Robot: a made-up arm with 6 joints.
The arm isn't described. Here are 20 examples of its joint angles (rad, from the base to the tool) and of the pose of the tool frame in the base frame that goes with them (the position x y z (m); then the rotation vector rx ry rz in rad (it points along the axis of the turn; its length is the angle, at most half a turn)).
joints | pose
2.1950 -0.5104 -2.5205 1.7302 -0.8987 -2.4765 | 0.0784 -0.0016 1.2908 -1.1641 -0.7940 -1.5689
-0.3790 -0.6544 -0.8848 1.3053 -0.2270 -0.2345 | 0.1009 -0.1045 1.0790 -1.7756 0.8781 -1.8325
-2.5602 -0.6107 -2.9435 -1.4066 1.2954 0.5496 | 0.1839 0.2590 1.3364 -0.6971 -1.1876 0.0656
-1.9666 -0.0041 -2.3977 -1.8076 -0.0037 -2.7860 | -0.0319 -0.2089 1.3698 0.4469 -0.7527 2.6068
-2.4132 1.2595 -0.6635 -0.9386 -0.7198 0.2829 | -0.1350 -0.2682 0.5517 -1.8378 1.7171 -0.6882
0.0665 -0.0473 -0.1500 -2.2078 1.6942 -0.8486 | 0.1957 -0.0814 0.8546 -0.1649 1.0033 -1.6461
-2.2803 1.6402 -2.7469 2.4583 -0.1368 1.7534 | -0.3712 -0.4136 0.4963 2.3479 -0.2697 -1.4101
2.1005 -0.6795 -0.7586 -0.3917 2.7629 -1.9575 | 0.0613 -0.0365 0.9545 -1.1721 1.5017 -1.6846
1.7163 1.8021 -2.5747 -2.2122 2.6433 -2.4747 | -0.0327 0.4747 0.6791 -0.2712 0.1462 -1.7485
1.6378 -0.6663 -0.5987 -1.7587 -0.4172 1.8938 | -0.1807 0.1215 1.0119 -0.9670 -2.0650 -0.2759
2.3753 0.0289 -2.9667 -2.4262 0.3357 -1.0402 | -0.0894 0.0335 1.4188 0.5932 0.2238 1.6370
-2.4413 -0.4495 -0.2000 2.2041 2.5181 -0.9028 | 0.0233 -0.1649 1.0301 -1.0394 -0.0482 -2.5562
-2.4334 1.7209 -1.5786 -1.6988 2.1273 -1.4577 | -0.3643 -0.1089 0.4886 -0.4829 -0.8493 0.7578
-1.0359 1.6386 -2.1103 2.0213 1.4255 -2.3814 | 0.3753 -0.3086 0.4852 -2.2831 -0.3433 -1.6976
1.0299 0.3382 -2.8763 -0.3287 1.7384 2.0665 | 0.2460 0.2916 1.2009 -1.8503 0.7379 -0.2585
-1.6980 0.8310 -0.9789 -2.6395 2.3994 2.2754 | -0.0918 -0.4819 0.8091 0.7527 -0.7491 -0.2209
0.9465 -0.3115 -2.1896 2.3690 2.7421 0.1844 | -0.2036 0.0077 1.2512 0.4882 -2.4825 0.9263
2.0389 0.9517 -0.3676 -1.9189 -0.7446 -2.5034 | -0.2172 0.0858 0.6654 2.2349 -0.0350 -1.0180
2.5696 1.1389 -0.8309 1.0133 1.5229 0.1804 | -0.2242 -0.0427 0.5817 1.1571 0.5809 -1.4967
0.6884 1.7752 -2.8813 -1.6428 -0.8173 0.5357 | 0.2550 0.4498 0.6001 -0.8874 -2.6839 -1.1581
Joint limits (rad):
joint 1: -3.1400..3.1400
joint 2: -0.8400..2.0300
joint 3: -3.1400..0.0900
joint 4: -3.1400..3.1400
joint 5: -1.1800..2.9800
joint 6: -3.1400..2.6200
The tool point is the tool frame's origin. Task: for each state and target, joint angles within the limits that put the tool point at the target. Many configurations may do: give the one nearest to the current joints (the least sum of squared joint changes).
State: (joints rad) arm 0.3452 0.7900 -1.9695 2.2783 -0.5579 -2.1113
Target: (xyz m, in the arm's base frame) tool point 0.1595 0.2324 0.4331
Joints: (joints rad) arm 0.8754 1.5223 -1.6433 2.4521 -0.4323 -2.1690
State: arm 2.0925 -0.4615 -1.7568 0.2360 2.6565 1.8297
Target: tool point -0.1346 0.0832 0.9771
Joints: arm 2.1965 -0.2935 -1.6227 0.3831 2.5969 1.8025
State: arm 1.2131 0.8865 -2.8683 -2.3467 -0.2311 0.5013
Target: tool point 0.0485 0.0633 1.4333
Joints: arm 0.6482 0.1488 -3.0884 -2.1647 0.7175 0.4128
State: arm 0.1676 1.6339 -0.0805 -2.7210 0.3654 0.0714
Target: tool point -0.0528 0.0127 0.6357
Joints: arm 0.2550 1.3344 -0.0206 -2.5749 0.6508 -0.0472
